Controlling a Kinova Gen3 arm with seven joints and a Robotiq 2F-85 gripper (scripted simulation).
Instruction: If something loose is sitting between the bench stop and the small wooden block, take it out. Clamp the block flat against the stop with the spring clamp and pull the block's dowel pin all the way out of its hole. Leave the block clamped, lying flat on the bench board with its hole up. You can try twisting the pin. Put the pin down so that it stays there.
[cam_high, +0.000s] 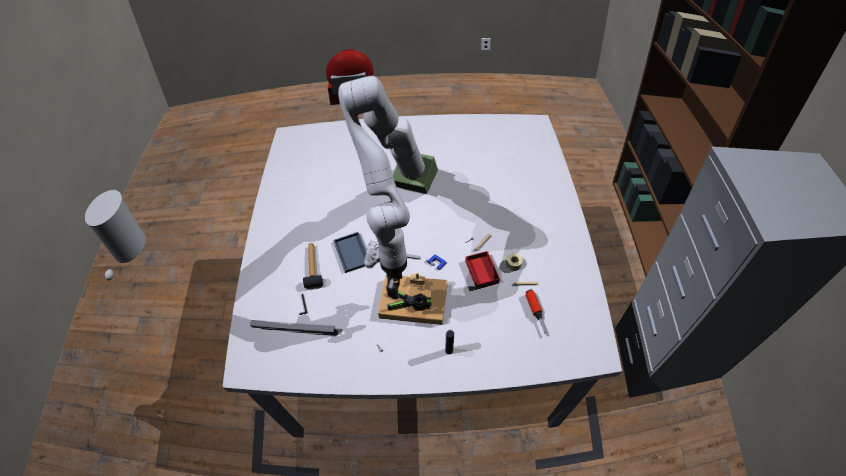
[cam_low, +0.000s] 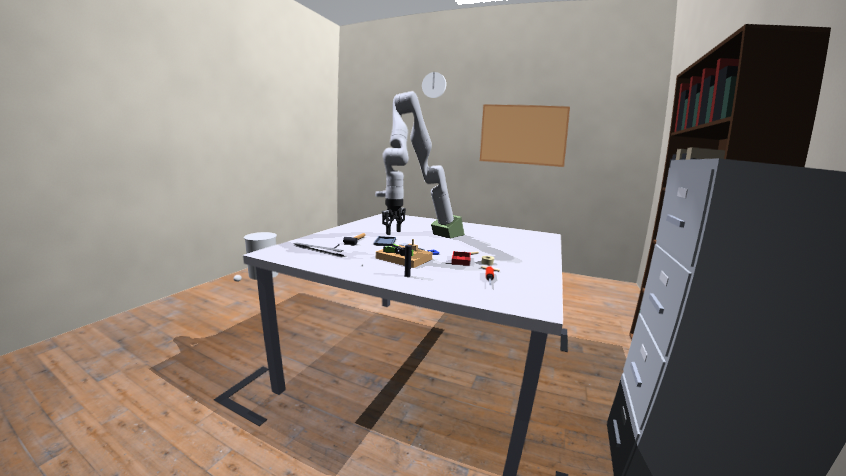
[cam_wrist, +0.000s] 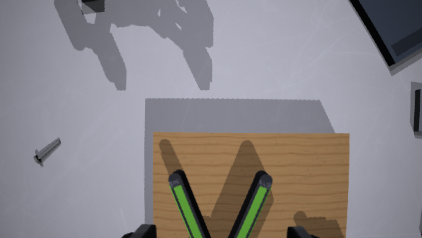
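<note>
My gripper is now 100 mm above the wooden bench board, 50 mm to the right of it and 20 mm past it. The rest, counted from my hand: round dowel pin (70 mm below, 70 mm behind, 60 mm to the left); grey t-shaped tool (210 mm behind, 120 mm below); wooden block (80 mm below, 70 mm behind, 60 mm to the left).
</note>
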